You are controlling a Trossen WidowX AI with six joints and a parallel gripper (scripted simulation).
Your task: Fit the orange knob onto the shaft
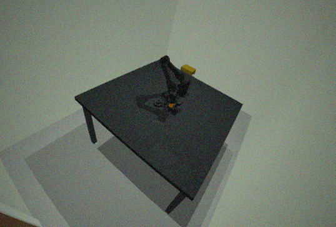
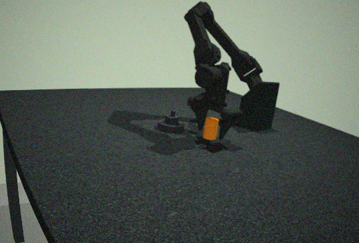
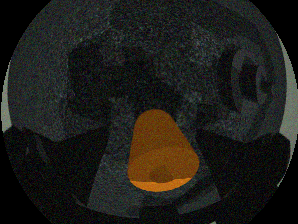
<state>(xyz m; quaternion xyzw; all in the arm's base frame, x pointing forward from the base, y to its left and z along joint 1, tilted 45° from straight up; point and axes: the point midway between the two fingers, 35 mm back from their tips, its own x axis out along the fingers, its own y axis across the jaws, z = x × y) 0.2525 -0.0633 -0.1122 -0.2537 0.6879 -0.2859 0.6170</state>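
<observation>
The orange knob is 2 cm above my gripper tip. The rest, counted from my gripper tip: round dark pedestal: 6 cm ahead, 11 cm to the right, 2 cm above.
</observation>
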